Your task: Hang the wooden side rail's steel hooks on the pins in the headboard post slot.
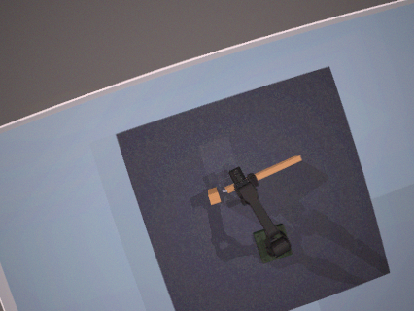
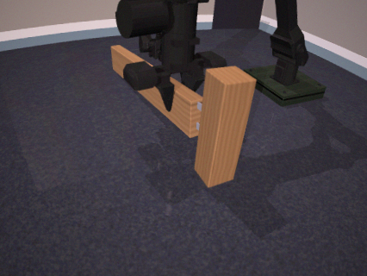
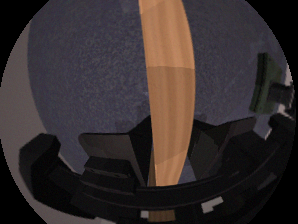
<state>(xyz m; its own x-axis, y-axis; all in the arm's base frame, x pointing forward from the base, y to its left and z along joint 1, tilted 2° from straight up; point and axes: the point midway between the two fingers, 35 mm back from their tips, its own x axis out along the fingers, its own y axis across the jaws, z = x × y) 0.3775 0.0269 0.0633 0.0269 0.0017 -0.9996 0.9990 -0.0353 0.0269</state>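
Now: the headboard post 14 cm to the left of my gripper tip, 4 cm above it and 1 cm ahead of it.
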